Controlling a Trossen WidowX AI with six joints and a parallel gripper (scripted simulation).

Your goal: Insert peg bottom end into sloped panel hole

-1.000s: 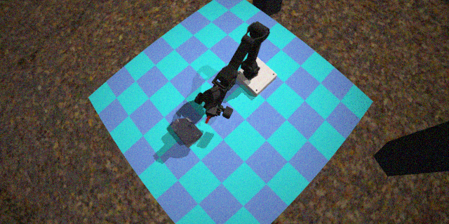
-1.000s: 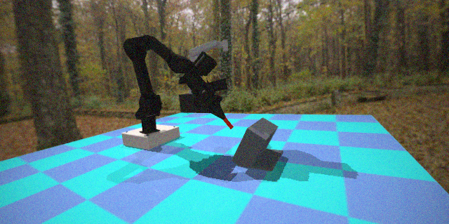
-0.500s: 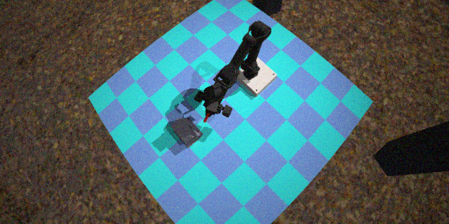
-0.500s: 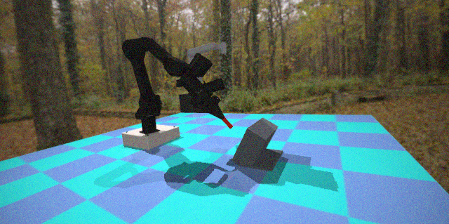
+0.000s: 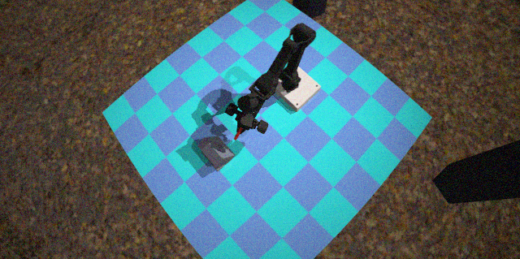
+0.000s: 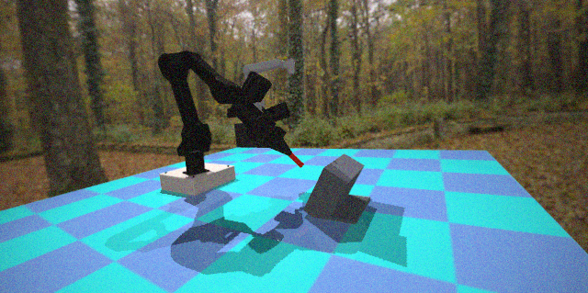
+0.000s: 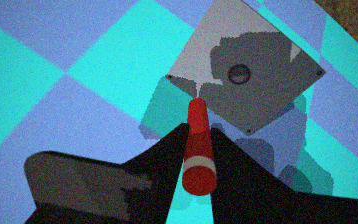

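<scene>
My gripper tip is 13 cm short of the grey sloped panel and 6 cm above it. The rest, counted from my gripper tip: red peg 1 cm behind, 1 cm above.
</scene>
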